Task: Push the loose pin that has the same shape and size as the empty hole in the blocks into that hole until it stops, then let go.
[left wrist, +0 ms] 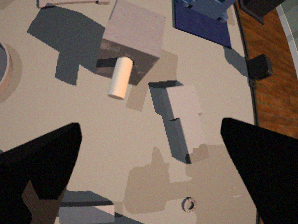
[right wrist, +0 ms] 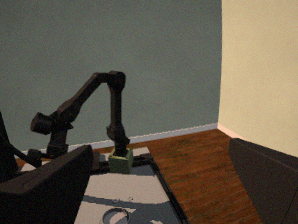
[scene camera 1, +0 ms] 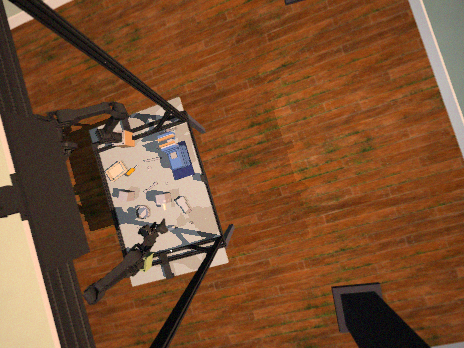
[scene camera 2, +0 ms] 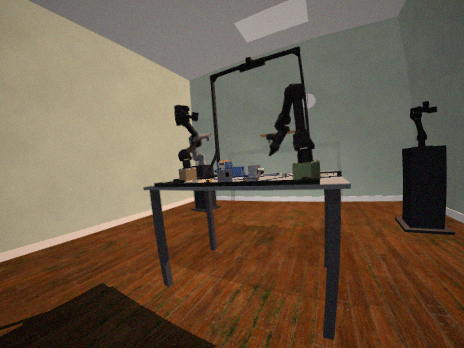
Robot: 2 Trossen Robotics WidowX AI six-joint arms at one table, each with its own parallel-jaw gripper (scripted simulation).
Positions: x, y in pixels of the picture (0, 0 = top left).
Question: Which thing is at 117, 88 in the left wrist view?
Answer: A cream round pin.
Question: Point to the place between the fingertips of my left gripper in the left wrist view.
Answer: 152, 128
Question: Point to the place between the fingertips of my right gripper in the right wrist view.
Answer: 162, 149
